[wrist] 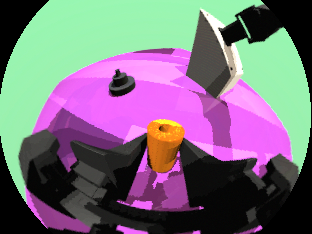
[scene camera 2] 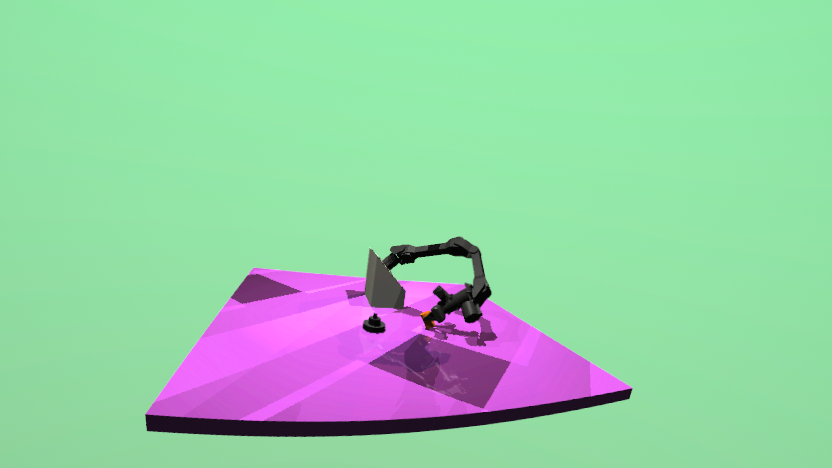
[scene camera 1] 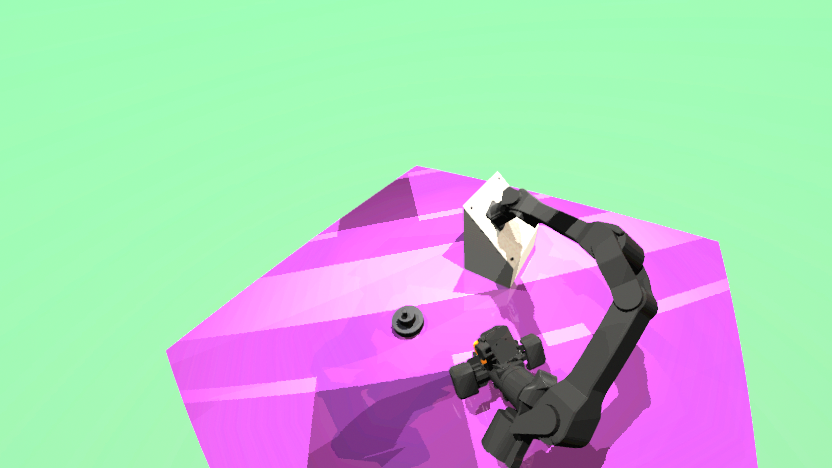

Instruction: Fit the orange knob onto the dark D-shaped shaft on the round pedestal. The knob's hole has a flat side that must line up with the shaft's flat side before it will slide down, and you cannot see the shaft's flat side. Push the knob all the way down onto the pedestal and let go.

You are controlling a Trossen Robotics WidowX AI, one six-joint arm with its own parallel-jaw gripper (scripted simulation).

Labels:
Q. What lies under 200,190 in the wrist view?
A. My gripper.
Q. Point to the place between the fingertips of my gripper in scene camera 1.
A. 482,349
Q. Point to an orange knob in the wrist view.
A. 164,137

